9 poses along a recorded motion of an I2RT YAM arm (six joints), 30 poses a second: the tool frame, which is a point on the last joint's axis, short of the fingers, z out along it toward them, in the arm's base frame.
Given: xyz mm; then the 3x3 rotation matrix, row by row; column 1 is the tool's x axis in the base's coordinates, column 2 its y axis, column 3 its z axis. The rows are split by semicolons.
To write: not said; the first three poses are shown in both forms.
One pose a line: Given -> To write
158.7 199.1 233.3; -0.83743 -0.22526 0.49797; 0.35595 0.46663 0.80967; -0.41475 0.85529 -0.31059 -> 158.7 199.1 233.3 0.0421 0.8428 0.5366 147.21
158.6 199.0 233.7; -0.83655 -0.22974 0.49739; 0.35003 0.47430 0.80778; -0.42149 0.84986 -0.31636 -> 158.6 199.0 233.7 0.0387 0.8451 0.5332 147.07
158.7 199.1 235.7; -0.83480 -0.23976 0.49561; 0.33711 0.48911 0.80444; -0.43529 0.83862 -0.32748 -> 158.7 199.1 235.7 0.0312 0.8496 0.5265 146.78
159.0 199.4 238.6; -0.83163 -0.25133 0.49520; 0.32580 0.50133 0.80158; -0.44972 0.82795 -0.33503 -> 159.0 199.4 238.6 0.0238 0.8532 0.5211 146.37
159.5 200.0 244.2; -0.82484 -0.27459 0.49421; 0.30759 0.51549 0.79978; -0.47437 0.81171 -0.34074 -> 159.5 200.0 244.2 0.0106 0.8570 0.5151 145.59
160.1 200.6 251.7; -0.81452 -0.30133 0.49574; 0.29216 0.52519 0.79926; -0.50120 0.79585 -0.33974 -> 160.1 200.6 251.7 -0.0029 0.8593 0.5115 144.54
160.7 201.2 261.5; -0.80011 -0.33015 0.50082; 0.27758 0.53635 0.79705; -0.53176 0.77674 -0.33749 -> 160.7 201.2 261.5 -0.0169 0.8617 0.5072 143.19
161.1 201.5 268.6; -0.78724 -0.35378 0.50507; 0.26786 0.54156 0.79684; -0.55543 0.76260 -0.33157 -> 161.1 201.5 268.6 -0.0279 0.8624 0.5055 142.06
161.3 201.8 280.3; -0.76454 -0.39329 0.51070; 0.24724 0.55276 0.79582; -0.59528 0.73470 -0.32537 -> 161.3 201.8 280.3 -0.0478 0.8644 0.5006 140.23
